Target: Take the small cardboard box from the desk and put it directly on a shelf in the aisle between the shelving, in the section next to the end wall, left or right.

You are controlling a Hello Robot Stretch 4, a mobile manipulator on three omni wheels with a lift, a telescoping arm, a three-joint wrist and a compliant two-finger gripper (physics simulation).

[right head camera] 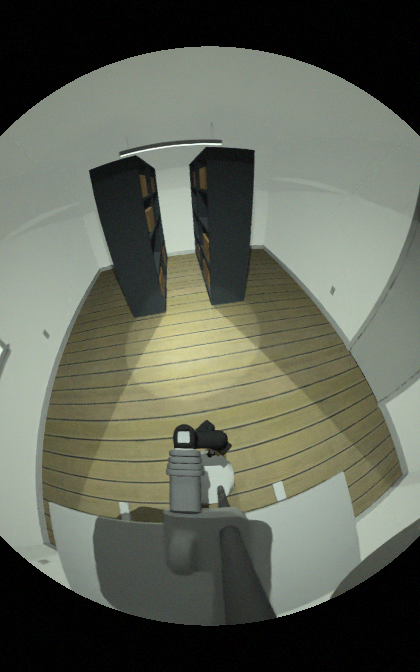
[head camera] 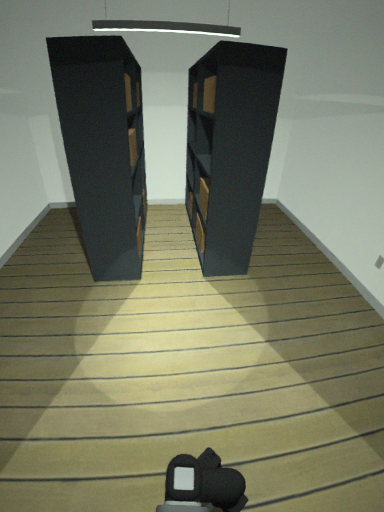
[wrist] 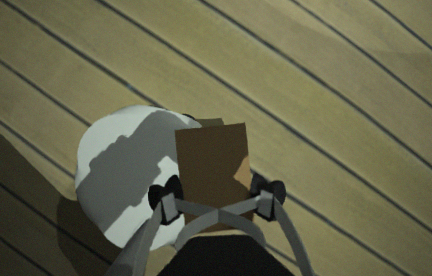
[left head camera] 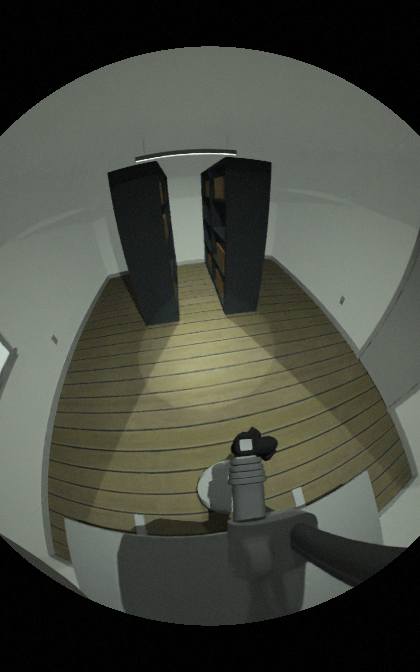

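Pixels of known places: gripper, fingertip midpoint: (wrist: 216, 189); robot's base at its link origin: (wrist: 156, 169).
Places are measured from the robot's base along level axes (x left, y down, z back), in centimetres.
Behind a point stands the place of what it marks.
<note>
My gripper (wrist: 216, 189) @(x -8.8, y -63.7, z -18.4 cm) is shut on the small cardboard box (wrist: 212, 162) @(x -6.5, y -66.5, z -20.3 cm), one dark fingertip on each side, above the plank floor. In the head camera views my dark wrist mostly hides box and fingers. A dark left shelving unit (head camera: 100, 150) @(x 68.9, y -118.1, z -186.0 cm) (left head camera: 145, 250) (right head camera: 122, 240) and right shelving unit (head camera: 240, 160) @(x -33.5, y -110.8, z -201.0 cm) (left head camera: 246, 240) (right head camera: 227, 230) stand ahead, a narrow aisle between them. Their shelves face the aisle, and the far sections are next to the pale end wall (head camera: 165, 150) @(x 45.9, y -81.6, z -378.0 cm). In the right unit's far section, boxes show high and low, with box-free shelves between. The left far section is partly hidden.
Brown boxes, such as the upper right box (head camera: 210, 94) @(x -8.6, y -155.9, z -231.6 cm) and the left box (head camera: 132, 146) @(x 57.4, y -112.5, z -233.3 cm), stand in the near sections. A lamp (head camera: 166, 28) @(x 29.4, y -206.0, z -256.6 cm) hangs above. A pale flat surface (left head camera: 345, 515) (right head camera: 315, 520) lies below my arm. A white round disc (wrist: 115, 150) @(x 10.7, y -18.7, z -0.9 cm) is beside the held box in the wrist view.
</note>
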